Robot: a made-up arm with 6 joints. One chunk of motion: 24 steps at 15 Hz.
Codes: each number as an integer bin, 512 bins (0 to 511) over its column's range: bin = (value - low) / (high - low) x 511, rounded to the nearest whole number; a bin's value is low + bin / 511 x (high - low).
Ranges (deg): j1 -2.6..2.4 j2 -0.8..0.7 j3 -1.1..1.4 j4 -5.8..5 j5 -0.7..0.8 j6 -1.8..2
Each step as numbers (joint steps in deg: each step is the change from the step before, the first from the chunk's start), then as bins.
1 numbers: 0.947 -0.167 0.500 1.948 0.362 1.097
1 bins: 363 216 327 367 362 390
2 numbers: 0.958 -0.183 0.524 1.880 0.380 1.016
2 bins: 364 210 332 363 368 379
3 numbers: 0.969 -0.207 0.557 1.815 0.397 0.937
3 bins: 365 202 339 360 374 368
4 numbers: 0.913 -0.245 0.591 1.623 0.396 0.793
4 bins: 359 189 346 351 373 349
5 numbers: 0.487 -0.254 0.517 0.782 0.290 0.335
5 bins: 315 186 331 311 337 287
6 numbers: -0.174 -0.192 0.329 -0.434 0.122 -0.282
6 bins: 248 207 292 254 280 204
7 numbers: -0.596 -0.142 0.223 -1.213 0.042 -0.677
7 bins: 205 224 270 217 253 151
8 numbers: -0.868 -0.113 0.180 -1.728 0.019 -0.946
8 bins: 177 234 262 193 245 115
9 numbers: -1.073 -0.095 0.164 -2.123 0.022 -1.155
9 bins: 156 240 258 174 246 87
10 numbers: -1.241 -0.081 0.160 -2.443 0.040 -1.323
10 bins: 139 245 258 159 252 64
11 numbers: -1.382 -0.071 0.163 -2.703 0.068 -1.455
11 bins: 124 248 258 147 262 46
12 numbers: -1.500 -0.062 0.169 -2.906 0.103 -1.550
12 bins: 112 251 259 137 274 34
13 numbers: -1.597 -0.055 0.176 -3.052 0.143 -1.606
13 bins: 103 254 261 130 287 26
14 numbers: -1.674 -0.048 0.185 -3.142 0.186 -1.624
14 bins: 95 256 263 126 302 24
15 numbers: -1.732 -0.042 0.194 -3.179 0.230 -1.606
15 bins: 89 258 264 124 317 26
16 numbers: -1.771 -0.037 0.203 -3.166 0.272 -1.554
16 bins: 85 260 266 125 331 33
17 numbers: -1.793 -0.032 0.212 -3.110 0.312 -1.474
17 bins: 82 262 268 127 345 44
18 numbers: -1.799 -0.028 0.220 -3.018 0.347 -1.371
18 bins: 82 263 270 132 357 58
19 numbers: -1.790 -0.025 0.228 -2.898 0.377 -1.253
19 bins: 83 264 271 137 367 74
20 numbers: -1.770 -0.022 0.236 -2.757 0.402 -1.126
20 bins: 85 265 273 144 375 91
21 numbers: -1.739 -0.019 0.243 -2.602 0.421 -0.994
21 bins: 88 266 275 151 382 108
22 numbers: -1.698 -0.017 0.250 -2.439 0.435 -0.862
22 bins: 92 267 276 159 387 126
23 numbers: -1.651 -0.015 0.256 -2.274 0.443 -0.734
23 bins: 97 267 277 167 389 143
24 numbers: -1.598 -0.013 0.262 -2.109 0.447 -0.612
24 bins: 102 268 278 175 391 160
